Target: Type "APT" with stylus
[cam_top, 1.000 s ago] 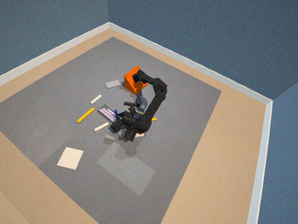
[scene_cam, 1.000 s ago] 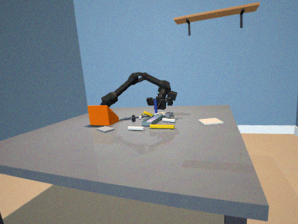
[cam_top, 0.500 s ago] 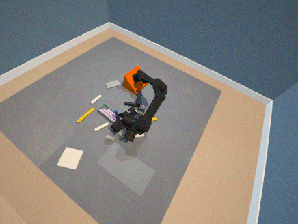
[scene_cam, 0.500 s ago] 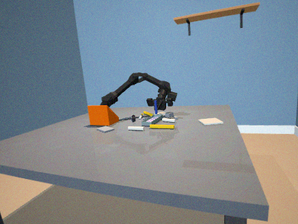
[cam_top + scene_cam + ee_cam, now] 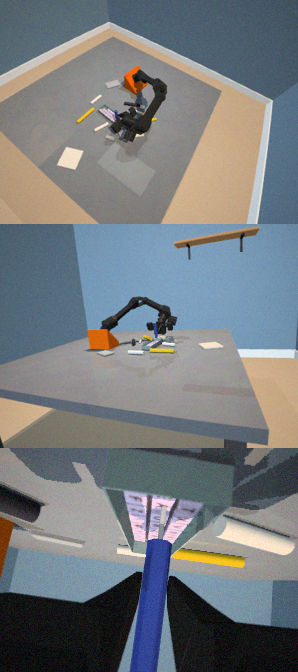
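Right now the blue stylus is 1 cm below my gripper tip. Also, from my gripper tip: stylus tip 5 cm below; then keyboard 6 cm to the right, 5 cm below; then dark bar 17 cm behind, 6 cm below, 3 cm to the right.
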